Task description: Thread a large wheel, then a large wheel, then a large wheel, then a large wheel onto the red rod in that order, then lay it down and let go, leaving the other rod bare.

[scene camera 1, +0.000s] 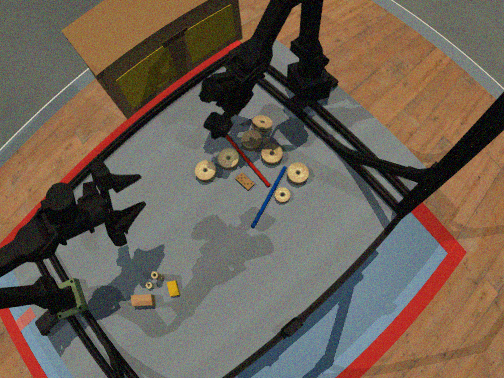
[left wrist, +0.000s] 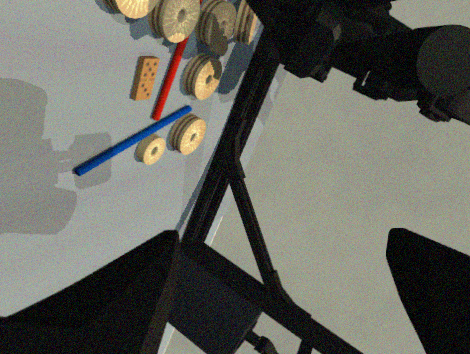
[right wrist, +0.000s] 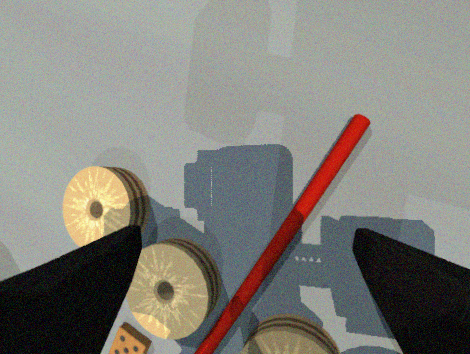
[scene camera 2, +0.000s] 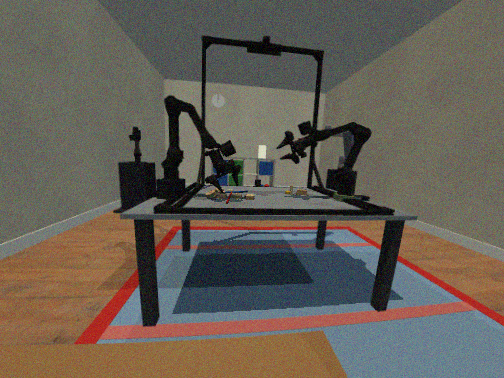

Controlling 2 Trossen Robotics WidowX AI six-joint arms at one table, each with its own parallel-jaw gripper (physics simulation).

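Frame: origin at the left arm's base, x right, y ahead, z up, level; millimetres.
Where they show: left gripper, between the fingertips: [scene camera 1: 142, 189] [left wrist: 283, 243] [scene camera 2: 278, 153]; right gripper, between the fingertips: [right wrist: 249, 237] [scene camera 2: 230, 189]; left arm's base, origin of its link: [scene camera 1: 65, 299] [scene camera 2: 344, 194]; right arm's base, origin of its link: [scene camera 1: 310, 71] [scene camera 2: 171, 179].
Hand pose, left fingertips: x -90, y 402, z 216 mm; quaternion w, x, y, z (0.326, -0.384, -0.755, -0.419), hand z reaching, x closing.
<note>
Things, the pixels of their top centre, and the offset from my left fingertips.
- red rod, centre of its top: [right wrist: 229, 316] [left wrist: 196, 12] [scene camera 1: 238, 149] dz -240, dx -107, dy +244 mm
- large wheel, centre of its top: [right wrist: 94, 209] [scene camera 1: 205, 169] dz -229, dx -86, dy +137 mm
- blue rod, centre of its top: [left wrist: 143, 137] [scene camera 1: 269, 195] dz -240, dx +51, dy +260 mm
- smaller wheel, centre of its top: [left wrist: 154, 151] [scene camera 1: 282, 194] dz -236, dx +64, dy +291 mm
- domino-like block, centre of its top: [left wrist: 147, 79] [scene camera 1: 244, 180] dz -241, dx -15, dy +221 mm
- orange block, centre of its top: [scene camera 1: 141, 300] dz -219, dx +173, dy -165 mm
- yellow block, centre of its top: [scene camera 1: 172, 288] dz -234, dx +172, dy -71 mm
The red rod [scene camera 1: 250, 162] [left wrist: 172, 77] [right wrist: 325, 172] lies bare on the table among several large tan wheels. A large wheel [scene camera 1: 198, 172] [right wrist: 77, 200] and another [scene camera 1: 224, 164] [right wrist: 187, 305] lie on one side. Others [scene camera 1: 275, 158] [scene camera 1: 302, 178] lie on the other side. The blue rod [scene camera 1: 267, 200] [left wrist: 132, 141] lies bare near the red rod's end. My right gripper [right wrist: 249, 237] [scene camera 2: 230, 188] is open and empty, low over the red rod, which crosses the space between its fingertips in the wrist view. My left gripper [scene camera 1: 142, 190] [scene camera 2: 280, 153] [left wrist: 283, 243] is open and empty, raised at the left.
A smaller wheel [scene camera 1: 286, 199] [left wrist: 145, 152] lies beside the blue rod. A domino-like block [scene camera 1: 245, 181] [left wrist: 145, 78] [right wrist: 129, 345] lies near the red rod. An orange block [scene camera 1: 142, 301], a yellow block [scene camera 1: 173, 288] and small rings lie at the lower left. Black rails edge the table.
</note>
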